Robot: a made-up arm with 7 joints.
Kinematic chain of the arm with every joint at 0, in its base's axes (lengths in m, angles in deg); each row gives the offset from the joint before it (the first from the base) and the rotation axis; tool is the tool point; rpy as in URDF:
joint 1: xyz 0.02 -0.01 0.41 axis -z
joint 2: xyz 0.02 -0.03 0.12 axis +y
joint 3: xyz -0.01 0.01 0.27 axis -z
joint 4: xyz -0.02 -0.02 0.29 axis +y
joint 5: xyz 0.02 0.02 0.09 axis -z
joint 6: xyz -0.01 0 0.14 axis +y
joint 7: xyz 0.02 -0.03 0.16 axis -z
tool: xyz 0 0.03 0 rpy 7.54 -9.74 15.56
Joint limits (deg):
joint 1: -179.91..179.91
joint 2: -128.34..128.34
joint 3: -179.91..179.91
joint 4: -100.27..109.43
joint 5: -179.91..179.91
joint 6: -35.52..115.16
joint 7: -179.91..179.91
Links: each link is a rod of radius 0.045 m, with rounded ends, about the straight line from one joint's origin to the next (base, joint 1, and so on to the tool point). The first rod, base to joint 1, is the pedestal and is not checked.
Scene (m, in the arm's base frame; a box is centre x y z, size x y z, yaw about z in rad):
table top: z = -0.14
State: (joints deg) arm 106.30 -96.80 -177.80 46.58 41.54 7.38 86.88
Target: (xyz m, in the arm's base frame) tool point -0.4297 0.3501 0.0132
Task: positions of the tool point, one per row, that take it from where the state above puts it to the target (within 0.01 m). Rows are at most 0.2 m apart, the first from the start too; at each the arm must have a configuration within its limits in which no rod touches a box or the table.
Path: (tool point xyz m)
1: 0.0947 0.6882 0.1114
2: -0.0760 0.6557 0.0834
3: -0.2260 0.5824 0.0575
4: -0.3459 0.4771 0.0341
5: -0.4297 0.3500 0.0132

